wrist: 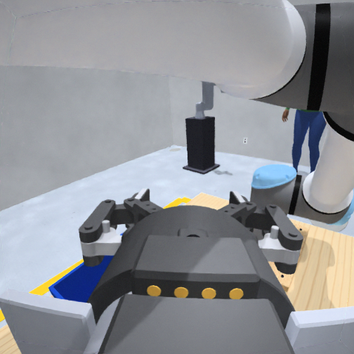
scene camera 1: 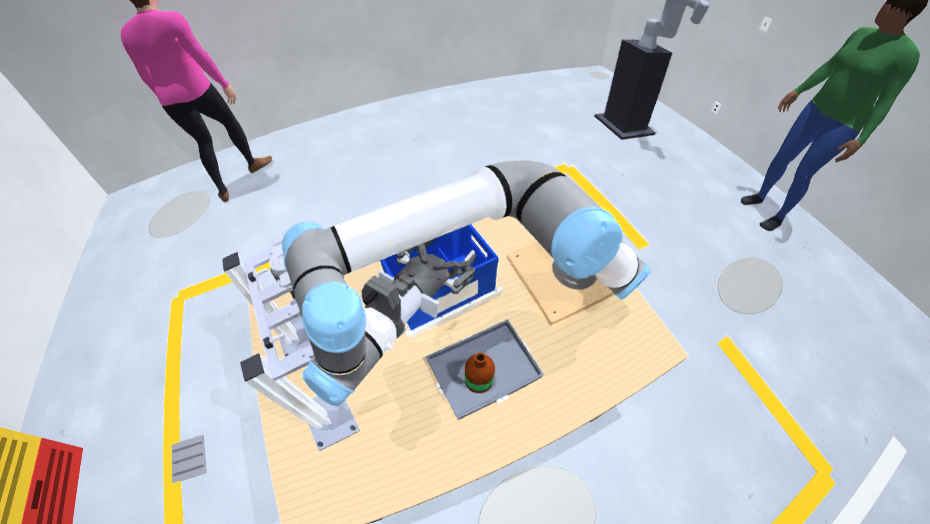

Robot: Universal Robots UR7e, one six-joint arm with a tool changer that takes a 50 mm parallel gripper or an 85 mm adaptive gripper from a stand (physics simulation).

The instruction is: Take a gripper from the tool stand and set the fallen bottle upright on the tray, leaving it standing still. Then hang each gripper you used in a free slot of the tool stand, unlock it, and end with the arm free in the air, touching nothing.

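The brown bottle [scene camera 1: 479, 372] with a green band stands upright on the grey tray [scene camera 1: 520, 356]; it does not show in the wrist view. My gripper [scene camera 1: 446, 255] [wrist: 190, 197], the dark adaptive one, is on the arm. Its fingers are spread open and empty, over the blue bin area, behind the tray and apart from the bottle. The tool stand [scene camera 1: 286, 390] is at the left end of the table. The arm hides part of its slots; a light grey part [scene camera 1: 278, 260] shows in the rear slot.
The blue bin [scene camera 1: 486, 268] [wrist: 82, 281] stands behind the tray, beneath my gripper and forearm. The arm's base is on a wooden board [scene camera 1: 546, 292] at the right. The arm's wrist joints are close beside the tool stand. Two people stand beyond the table.
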